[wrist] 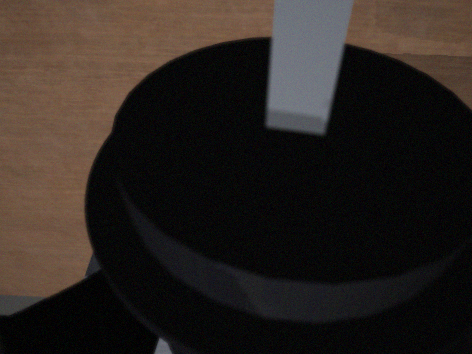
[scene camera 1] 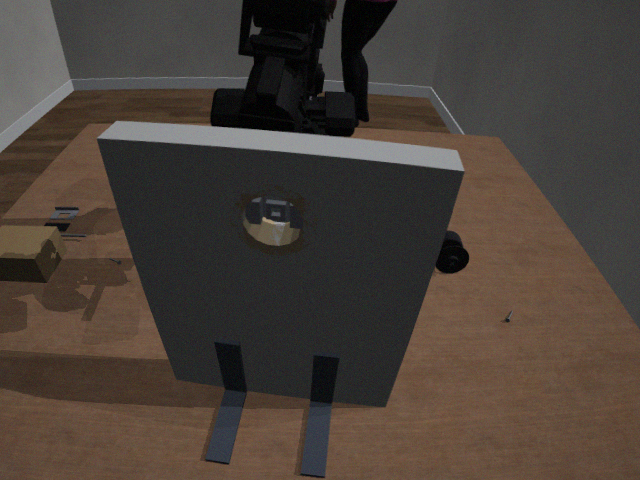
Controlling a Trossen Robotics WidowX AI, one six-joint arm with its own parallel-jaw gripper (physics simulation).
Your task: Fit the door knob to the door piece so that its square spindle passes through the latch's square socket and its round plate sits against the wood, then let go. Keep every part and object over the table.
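The door piece is a pale upright panel in the scene view. The latch with its small square socket shows inside the panel's round hole. My gripper is beyond the panel's top edge, on the far side, with its fingertips hidden. It is shut on the door knob. In the wrist view the knob's black round plate fills the middle, and its grey square spindle points away from the plate toward the top of the view. The spindle's far end is out of view. The knob's grip is mostly hidden below the plate.
Two metal brackets support the panel on the wooden table. A tan block and a small metal plate are at left. A black round knob-like part lies right of the panel. Small screws lie on either side.
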